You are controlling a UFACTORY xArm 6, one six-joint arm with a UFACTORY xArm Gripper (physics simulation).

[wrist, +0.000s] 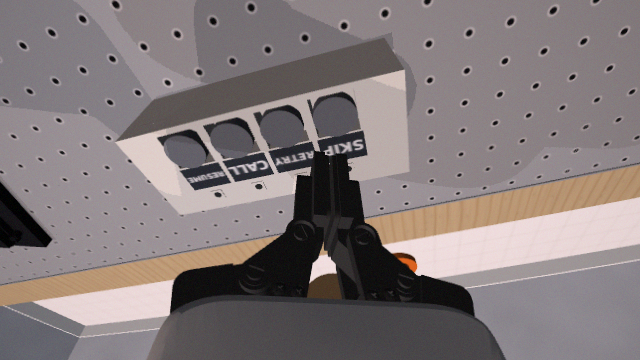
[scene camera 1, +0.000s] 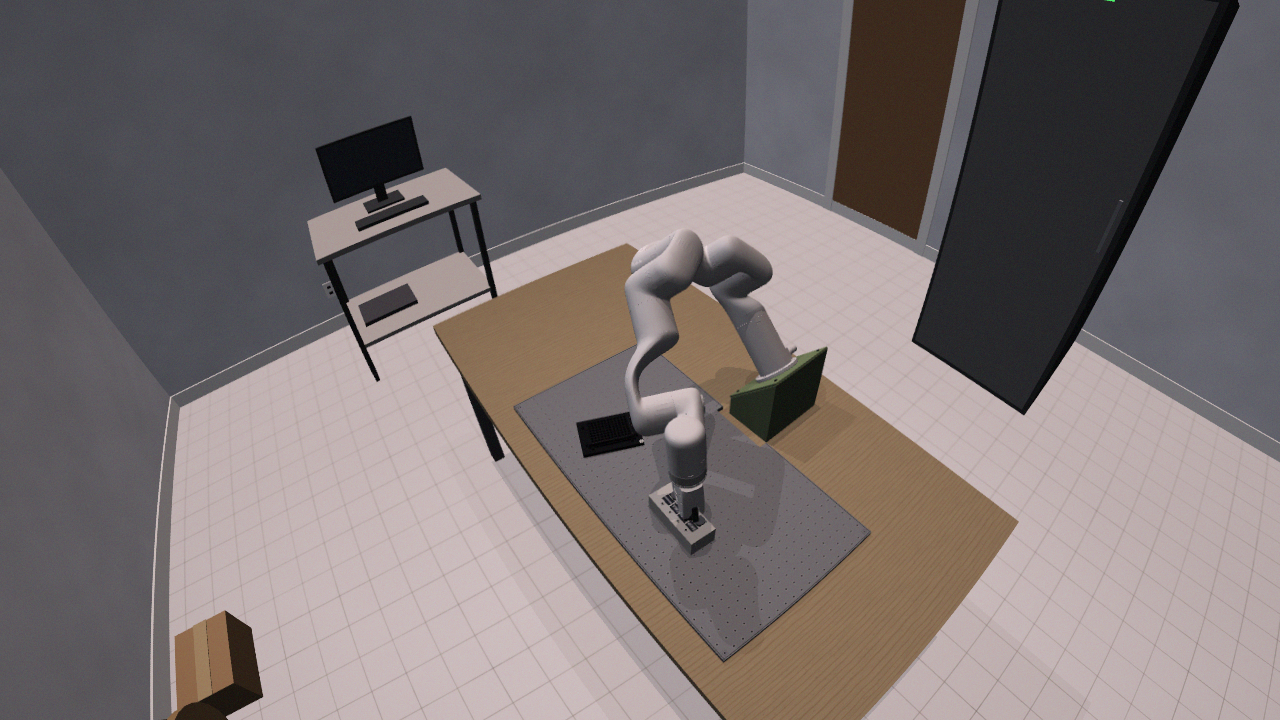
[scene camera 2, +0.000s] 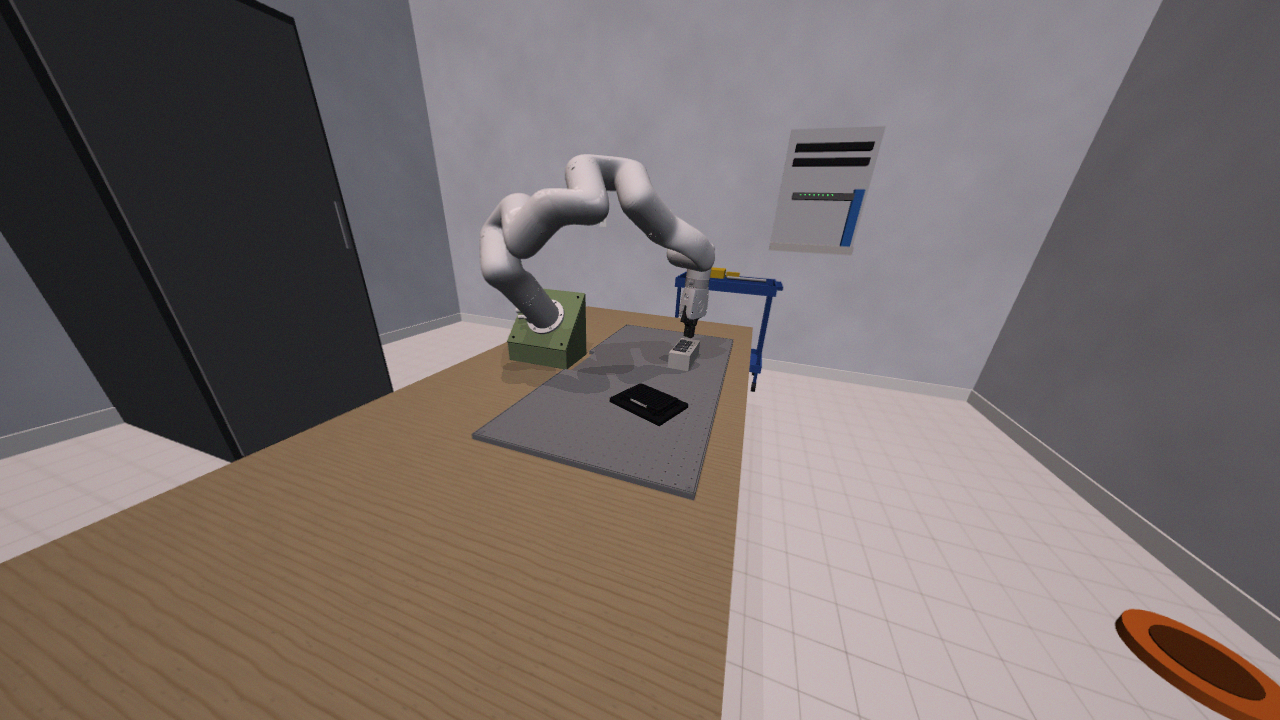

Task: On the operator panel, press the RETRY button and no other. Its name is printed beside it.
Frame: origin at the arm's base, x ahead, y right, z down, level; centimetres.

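Where they show: gripper, fingertip midpoint: (wrist: 325,172) (scene camera 1: 690,516) (scene camera 2: 688,336); arm's base, origin of the base link: (scene camera 1: 777,371) (scene camera 2: 546,317).
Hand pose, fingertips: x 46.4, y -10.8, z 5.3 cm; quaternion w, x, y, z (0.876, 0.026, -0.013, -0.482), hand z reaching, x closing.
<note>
Things, the pixels of their centre, and the offset from my fingertips. Level surfaces: height alone.
- operator panel, body centre: (wrist: 273,134) (scene camera 1: 681,517) (scene camera 2: 684,353) dx -0.6, dy +3.4, dz +4.9 cm
- RETRY button, body centre: (wrist: 282,126) dx -2.2, dy +1.6, dz +2.4 cm
- CALL button, body centre: (wrist: 233,138) dx -2.7, dy +4.6, dz +2.4 cm
- SKIP button, body centre: (wrist: 334,114) dx -1.6, dy -1.3, dz +2.4 cm
- RESUME button, body centre: (wrist: 187,149) dx -3.2, dy +7.5, dz +2.4 cm
- grey perforated mat, its level: dz +7.7 cm
- wooden table, its level: dz +8.9 cm
- black flat device, body centre: (scene camera 2: 648,398) (scene camera 1: 608,430) dx -7.7, dy +36.4, dz +5.8 cm
The operator panel (scene camera 1: 704,540) (scene camera 2: 680,360) (wrist: 385,125) is a light grey box on the perforated mat. In the wrist view it has a row of round grey buttons with printed labels: RESUME, CALL, RETRY and SKIP. The RETRY button (wrist: 281,127) lies between the CALL button (wrist: 231,141) and the SKIP button (wrist: 335,116); the RESUME button (wrist: 185,152) is at the left end. My gripper (wrist: 325,172) (scene camera 2: 689,334) is shut and empty. In the wrist view its tips overlap the labels where RETRY and SKIP meet, hiding part of both. In scene camera 2 it is above the panel.
The grey perforated mat (scene camera 1: 787,573) (scene camera 2: 572,429) lies on the wooden table (scene camera 1: 930,510) (scene camera 2: 375,537). A black flat device (scene camera 1: 608,433) (scene camera 2: 648,403) lies on the mat near the panel. The arm's green base block (scene camera 1: 778,398) (scene camera 2: 546,353) stands at the mat's side.
</note>
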